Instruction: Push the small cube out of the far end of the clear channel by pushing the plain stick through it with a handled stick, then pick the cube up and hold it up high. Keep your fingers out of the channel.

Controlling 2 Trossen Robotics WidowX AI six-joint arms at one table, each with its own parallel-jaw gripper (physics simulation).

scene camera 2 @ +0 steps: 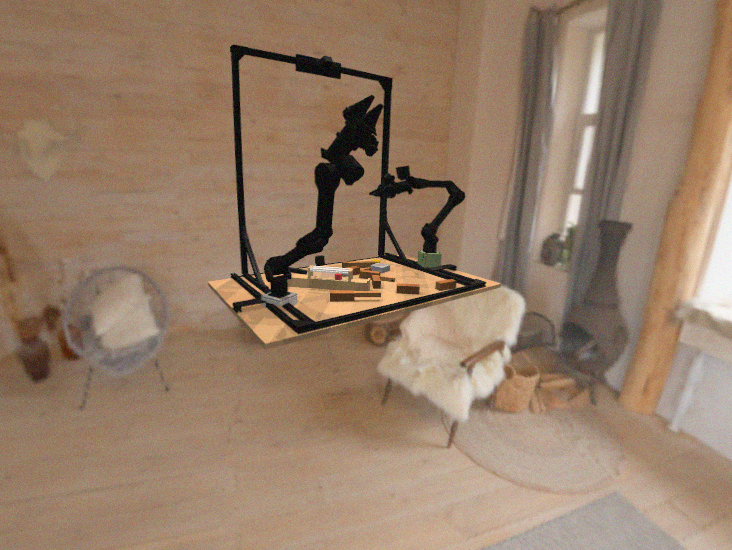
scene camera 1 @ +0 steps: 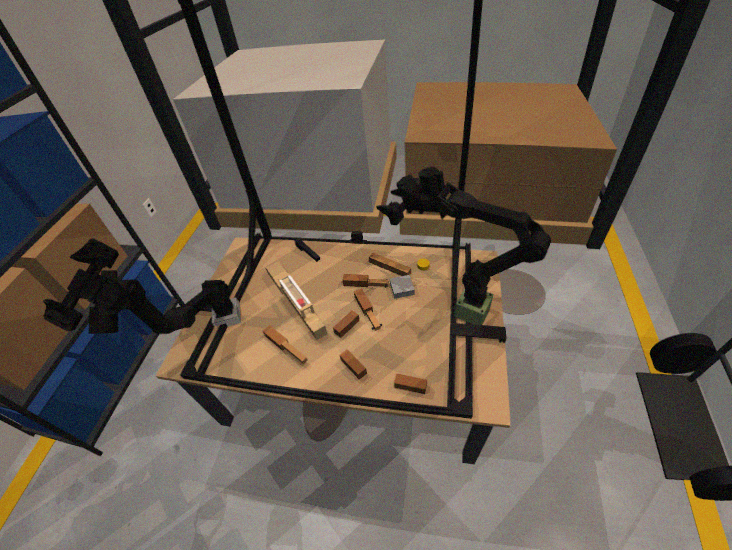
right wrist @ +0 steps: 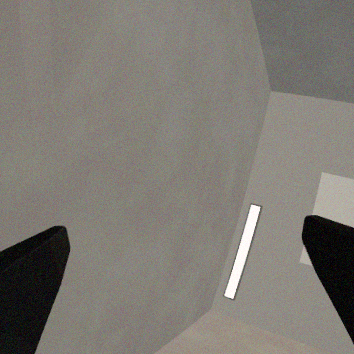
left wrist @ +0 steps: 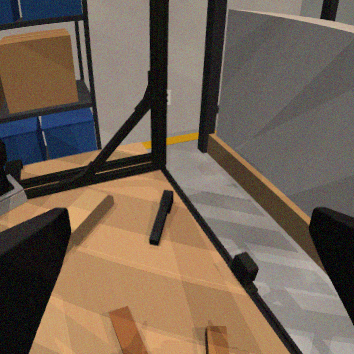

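Note:
A clear, white-edged channel (scene camera 1: pixel 288 284) lies on a long pale wooden base (scene camera 1: pixel 317 326) (scene camera 2: pixel 359 285) (left wrist: pixel 95 215). The small red cube (scene camera 1: pixel 301 302) (scene camera 2: pixel 337 276) is inside its lower end in scene camera 1. A handled stick (scene camera 1: pixel 276 336) lies below the channel; a second handled stick (scene camera 1: pixel 362 300) has a forked or hooked tip; a third handled stick (scene camera 1: pixel 355 280) points right. I cannot tell which piece is the plain stick. My left gripper (scene camera 1: pixel 388 200) (scene camera 2: pixel 376 189) (left wrist: pixel 193 220) is open and empty, high over the table's back. My right gripper (scene camera 1: pixel 66 280) (scene camera 2: pixel 376 102) (right wrist: pixel 187 233) is open and empty, raised, pointing away from the table.
Brown blocks (scene camera 1: pixel 346 323) (scene camera 1: pixel 353 363) (scene camera 1: pixel 410 383), a long brown block (scene camera 1: pixel 389 264), a grey block (scene camera 1: pixel 402 286), a yellow disc (scene camera 1: pixel 423 264) and a black bar (scene camera 1: pixel 307 250) (left wrist: pixel 161 217) lie on the table. A black frame (scene camera 2: pixel 238 147) surrounds the work area.

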